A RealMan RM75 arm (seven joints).
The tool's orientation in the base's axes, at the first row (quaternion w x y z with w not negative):
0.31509, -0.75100, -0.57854, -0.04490
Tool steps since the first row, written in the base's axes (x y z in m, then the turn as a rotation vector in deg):
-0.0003, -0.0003, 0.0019, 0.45, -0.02, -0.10
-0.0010, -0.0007, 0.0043, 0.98, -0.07, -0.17
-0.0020, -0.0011, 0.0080, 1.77, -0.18, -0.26
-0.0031, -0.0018, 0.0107, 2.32, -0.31, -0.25
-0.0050, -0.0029, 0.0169, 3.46, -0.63, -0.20
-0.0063, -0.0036, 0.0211, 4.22, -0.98, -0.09
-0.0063, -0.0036, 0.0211, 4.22, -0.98, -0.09
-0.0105, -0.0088, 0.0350, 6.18, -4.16, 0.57
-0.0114, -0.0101, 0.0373, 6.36, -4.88, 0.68
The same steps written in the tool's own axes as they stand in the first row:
0.0005, -0.0010, -0.0016, 0.09, 0.45, -0.06
0.0009, -0.0026, -0.0035, 0.19, 0.96, -0.19
0.0019, -0.0050, -0.0064, 0.31, 1.72, -0.41
0.0021, -0.0071, -0.0086, 0.39, 2.23, -0.65
0.0032, -0.0112, -0.0135, 0.51, 3.27, -1.20
0.0040, -0.0141, -0.0168, 0.52, 3.95, -1.70
0.0040, -0.0141, -0.0168, 0.52, 3.95, -1.70
0.0043, -0.0230, -0.0294, -1.23, 5.85, -4.48
0.0039, -0.0246, -0.0317, -1.73, 6.06, -5.00

